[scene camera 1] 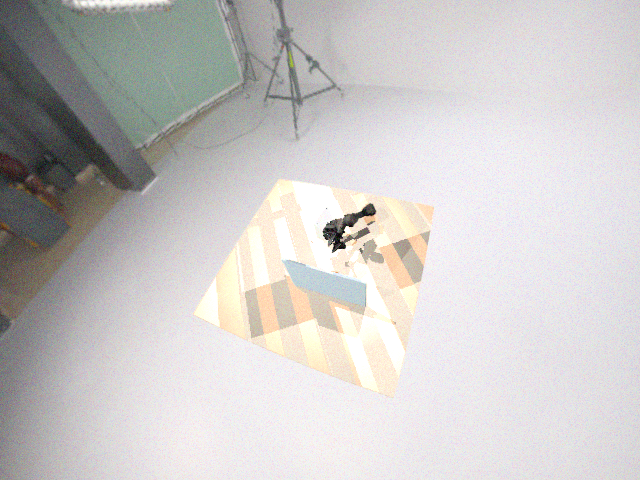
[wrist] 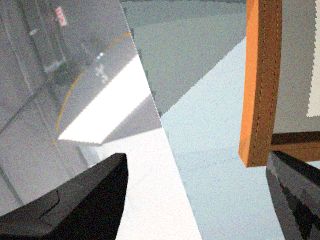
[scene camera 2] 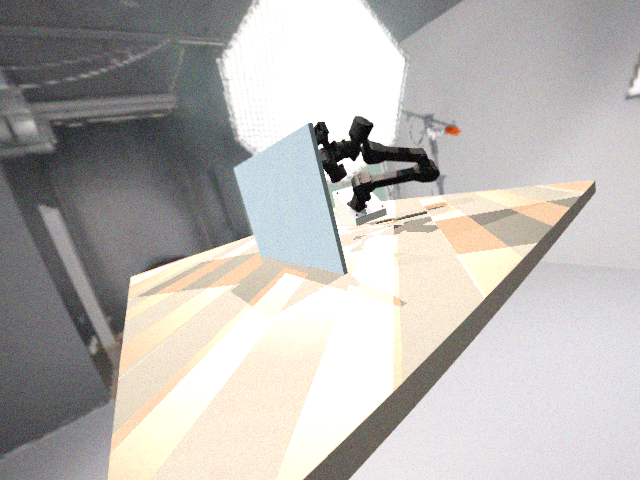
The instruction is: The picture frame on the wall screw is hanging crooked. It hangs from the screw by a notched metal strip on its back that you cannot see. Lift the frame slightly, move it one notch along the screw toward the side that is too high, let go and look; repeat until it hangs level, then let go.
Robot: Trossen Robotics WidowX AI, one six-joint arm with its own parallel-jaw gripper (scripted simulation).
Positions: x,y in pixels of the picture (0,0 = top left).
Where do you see a picture frame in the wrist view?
273,118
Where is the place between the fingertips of my gripper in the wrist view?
199,164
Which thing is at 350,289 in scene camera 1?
A wall panel.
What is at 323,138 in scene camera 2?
My gripper.
